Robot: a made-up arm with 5 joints. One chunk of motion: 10 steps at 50 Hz.
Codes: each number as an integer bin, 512 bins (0 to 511) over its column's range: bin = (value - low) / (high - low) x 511, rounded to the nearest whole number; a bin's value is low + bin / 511 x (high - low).
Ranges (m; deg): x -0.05..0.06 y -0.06..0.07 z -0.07..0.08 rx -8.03..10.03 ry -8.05..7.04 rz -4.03..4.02
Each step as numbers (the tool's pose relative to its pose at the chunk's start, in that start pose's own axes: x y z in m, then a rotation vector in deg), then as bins.
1 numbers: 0.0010 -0.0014 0.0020 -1.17 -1.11 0.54
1 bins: 237 230 245 194 235 290
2 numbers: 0.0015 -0.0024 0.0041 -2.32 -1.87 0.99
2 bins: 239 226 252 162 209 319
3 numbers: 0.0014 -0.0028 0.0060 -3.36 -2.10 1.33
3 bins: 239 225 259 132 201 340
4 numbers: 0.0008 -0.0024 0.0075 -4.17 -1.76 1.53
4 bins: 236 226 264 109 213 353
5 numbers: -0.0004 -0.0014 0.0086 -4.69 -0.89 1.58
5 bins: 230 230 268 95 242 356
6 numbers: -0.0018 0.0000 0.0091 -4.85 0.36 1.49
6 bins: 224 236 269 90 285 350
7 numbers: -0.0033 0.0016 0.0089 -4.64 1.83 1.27
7 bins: 217 242 269 96 335 336
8 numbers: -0.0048 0.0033 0.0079 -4.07 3.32 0.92
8 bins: 210 249 265 112 385 314
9 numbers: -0.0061 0.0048 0.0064 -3.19 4.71 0.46
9 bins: 204 255 260 137 432 285
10 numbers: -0.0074 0.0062 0.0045 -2.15 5.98 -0.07
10 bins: 198 260 254 166 475 251
